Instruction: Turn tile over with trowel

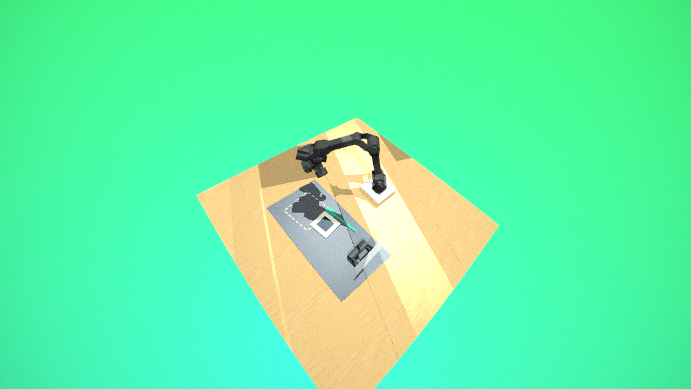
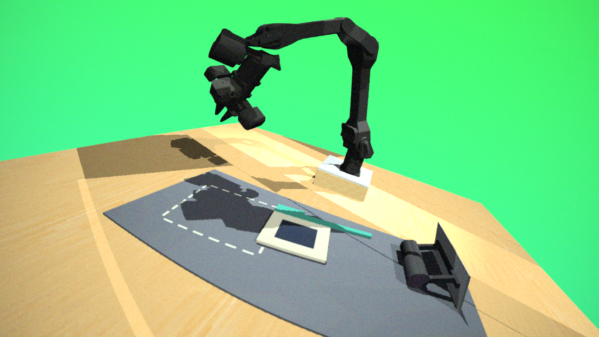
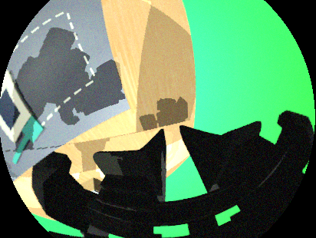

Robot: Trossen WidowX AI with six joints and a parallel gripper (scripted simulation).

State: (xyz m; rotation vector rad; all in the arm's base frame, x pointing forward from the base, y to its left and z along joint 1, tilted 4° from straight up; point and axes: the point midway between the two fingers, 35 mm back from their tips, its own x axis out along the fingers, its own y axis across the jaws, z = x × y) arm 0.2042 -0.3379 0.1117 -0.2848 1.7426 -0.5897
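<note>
Right now my gripper tip is 550 mm to the right of the small trowel, 180 mm short of it and 110 mm above it. Round my gripper tip: tile: 290 mm to the left, 170 mm ahead, 130 mm below; then thin teal strip: 310 mm to the left, 130 mm below, 90 mm ahead; then grey mat: 320 mm to the left, 200 mm ahead, 150 mm below.
</note>
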